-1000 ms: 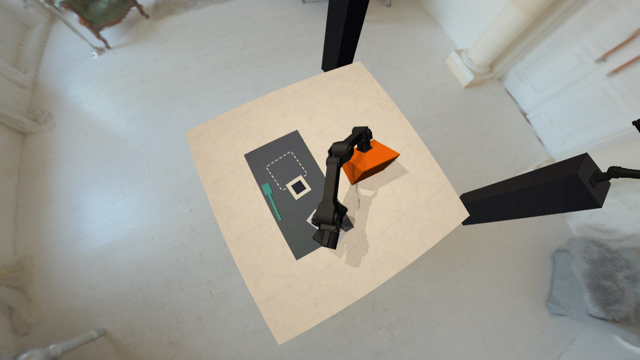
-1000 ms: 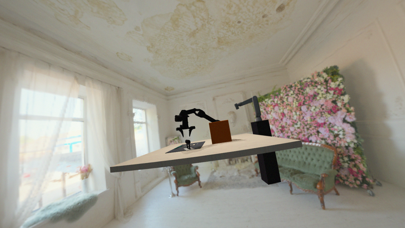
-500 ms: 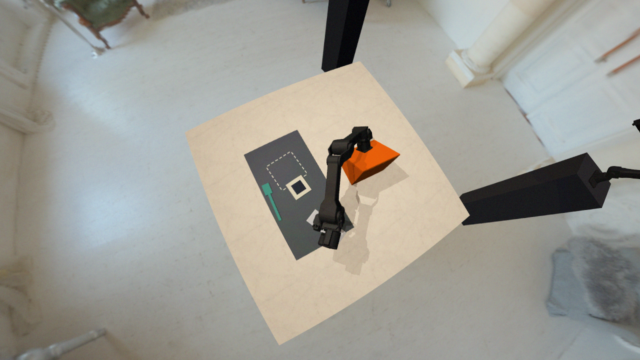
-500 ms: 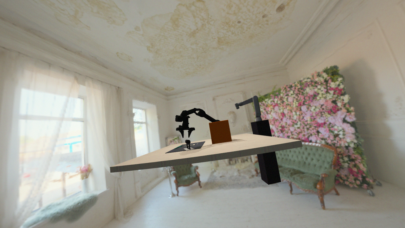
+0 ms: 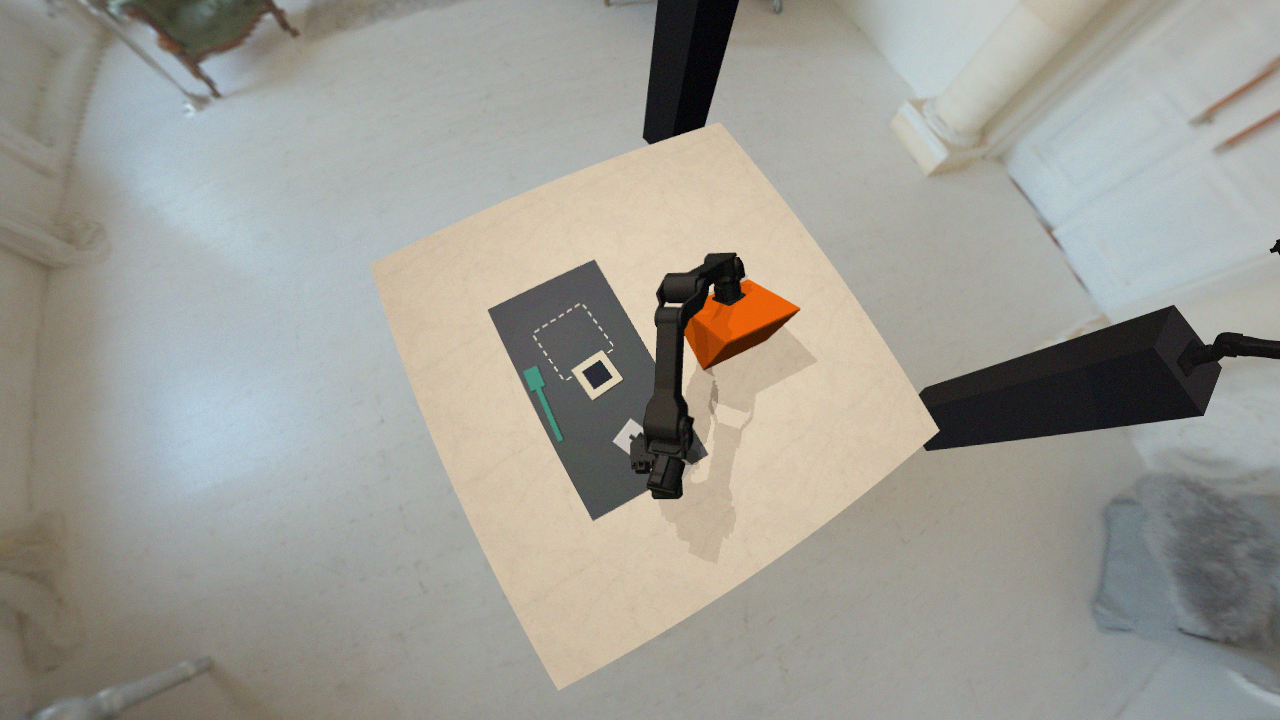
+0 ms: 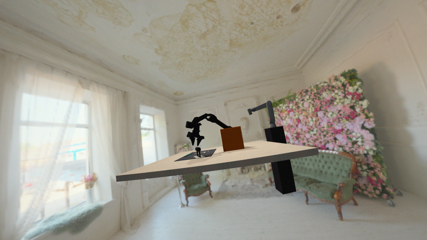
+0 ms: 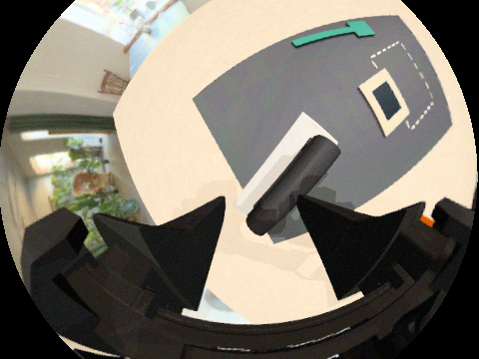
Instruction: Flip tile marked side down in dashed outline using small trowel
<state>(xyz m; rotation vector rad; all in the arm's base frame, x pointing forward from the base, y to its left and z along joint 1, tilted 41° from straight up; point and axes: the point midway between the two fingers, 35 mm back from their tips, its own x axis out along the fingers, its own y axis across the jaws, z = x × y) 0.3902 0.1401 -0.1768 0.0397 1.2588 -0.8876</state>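
Right now my gripper tip is 70 mm above the small trowel, 40 mm to the left of it and 10 mm past it. The rest, counted from my gripper tip: teal flat tool: 310 mm to the right, 130 mm ahead, 100 mm below; mat: 270 mm to the right, 130 mm below; tile: 280 mm to the right, 100 mm below, 20 mm behind.
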